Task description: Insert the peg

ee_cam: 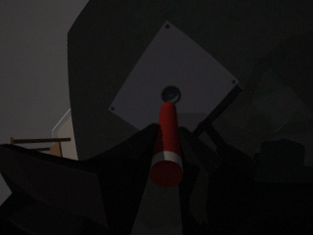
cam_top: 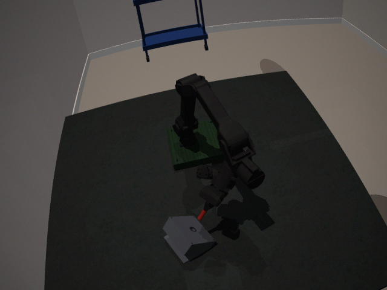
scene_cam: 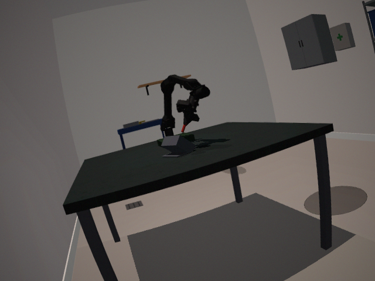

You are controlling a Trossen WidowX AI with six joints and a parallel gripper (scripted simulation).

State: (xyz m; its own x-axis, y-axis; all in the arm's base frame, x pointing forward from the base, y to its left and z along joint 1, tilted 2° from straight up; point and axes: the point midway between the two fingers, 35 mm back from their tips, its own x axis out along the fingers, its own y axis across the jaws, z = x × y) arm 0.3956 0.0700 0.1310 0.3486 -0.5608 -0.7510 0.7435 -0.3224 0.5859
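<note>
Now: the grey sloped panel 40 mm ahead of my gripper tip, 60 mm to the right of it and 90 mm below it. From my gripper tip the other things lie so: round red peg: 10 mm behind, 10 mm to the left, 10 mm above.
</note>
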